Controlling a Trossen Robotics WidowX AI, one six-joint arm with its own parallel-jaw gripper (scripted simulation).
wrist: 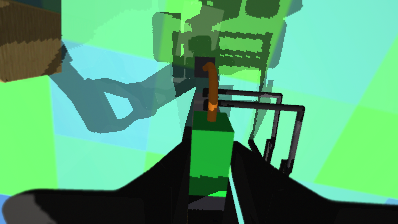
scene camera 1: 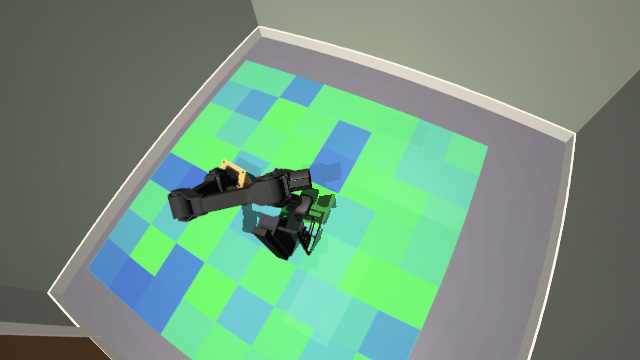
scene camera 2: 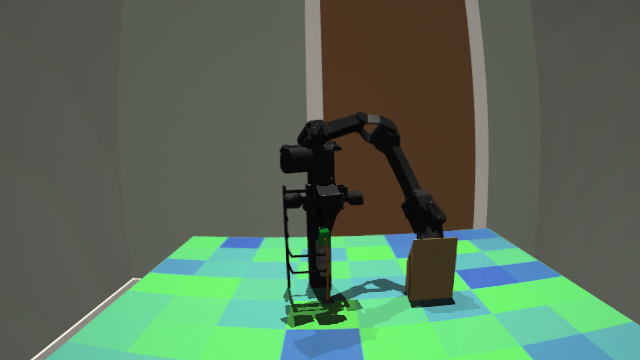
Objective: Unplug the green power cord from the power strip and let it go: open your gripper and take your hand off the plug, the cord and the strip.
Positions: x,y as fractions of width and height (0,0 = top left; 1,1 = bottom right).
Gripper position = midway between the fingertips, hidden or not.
In view: the gripper (scene camera 2: 0.51,0.65).
The gripper shows as well in the wrist view (wrist: 0.53,0.65).
